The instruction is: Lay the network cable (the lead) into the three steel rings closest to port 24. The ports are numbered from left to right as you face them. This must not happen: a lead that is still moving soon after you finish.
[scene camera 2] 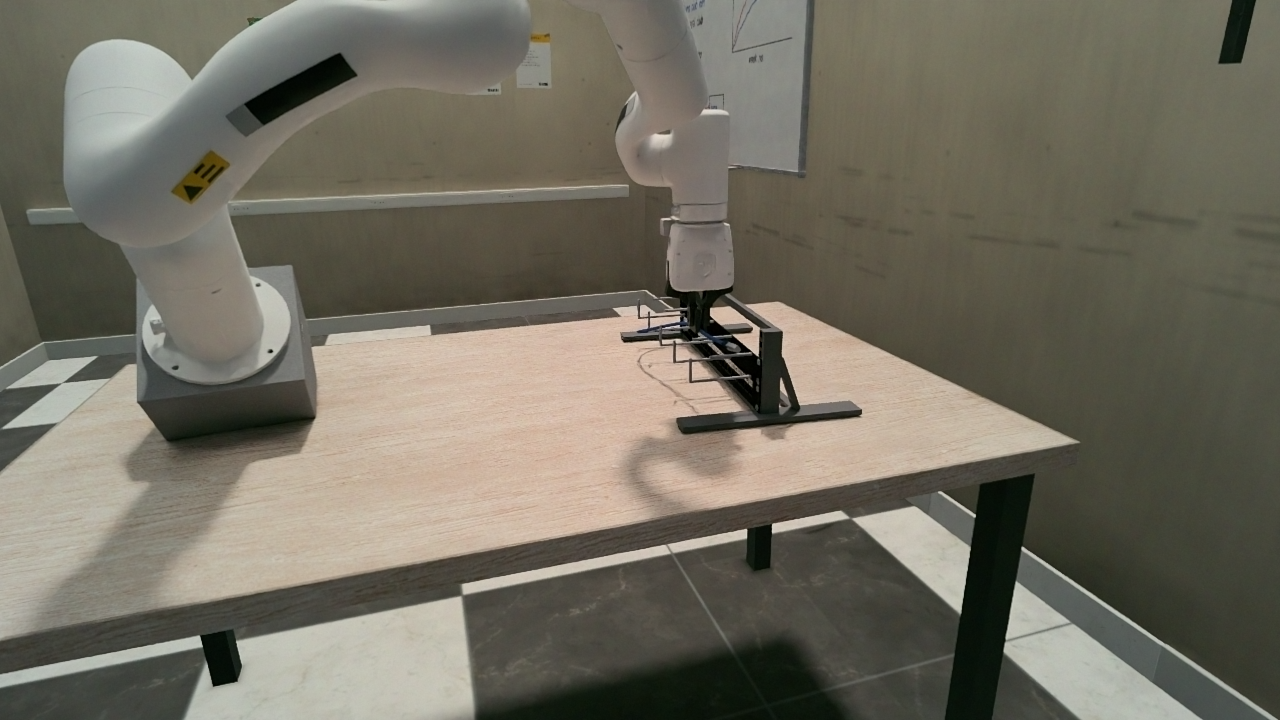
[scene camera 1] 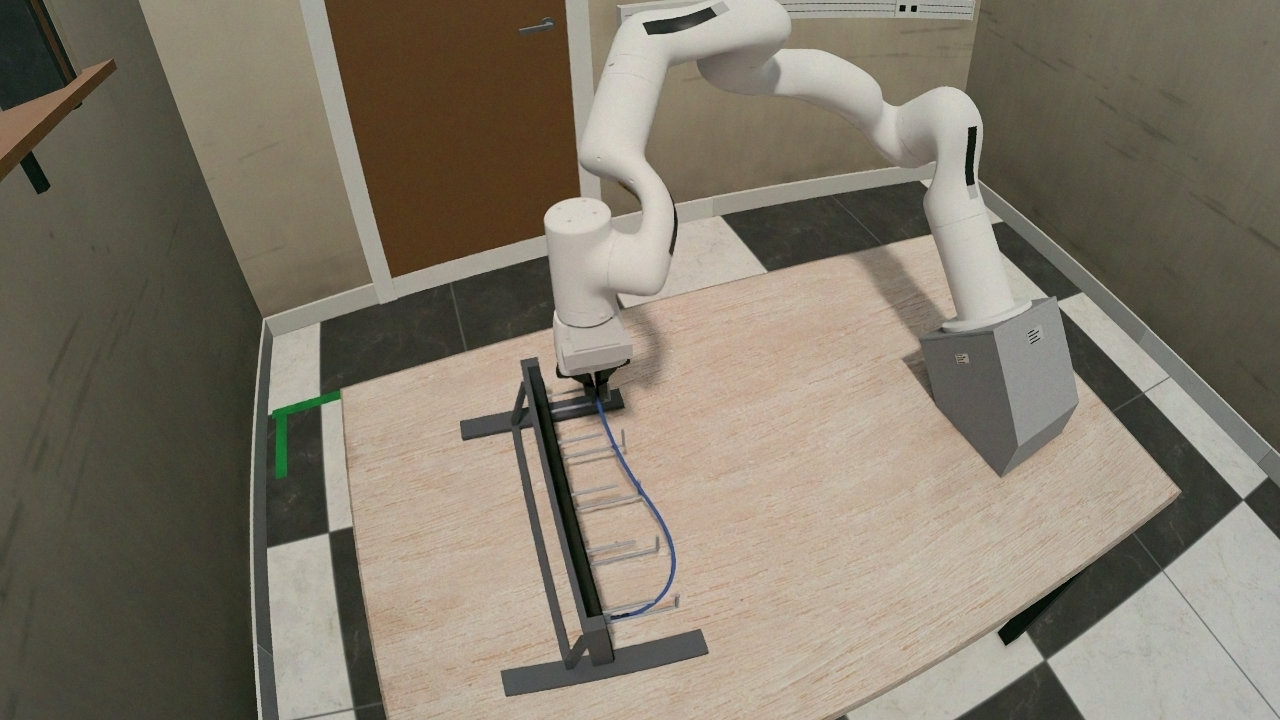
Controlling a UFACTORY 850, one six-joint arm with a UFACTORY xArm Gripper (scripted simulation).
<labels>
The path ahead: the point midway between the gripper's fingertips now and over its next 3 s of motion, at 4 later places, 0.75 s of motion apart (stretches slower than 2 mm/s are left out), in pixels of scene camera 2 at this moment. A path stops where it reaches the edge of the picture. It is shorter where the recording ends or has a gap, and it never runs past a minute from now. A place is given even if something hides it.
My gripper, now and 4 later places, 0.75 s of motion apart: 698, 330; 692, 331; 692, 339; 692, 352; 692, 362
</labels>
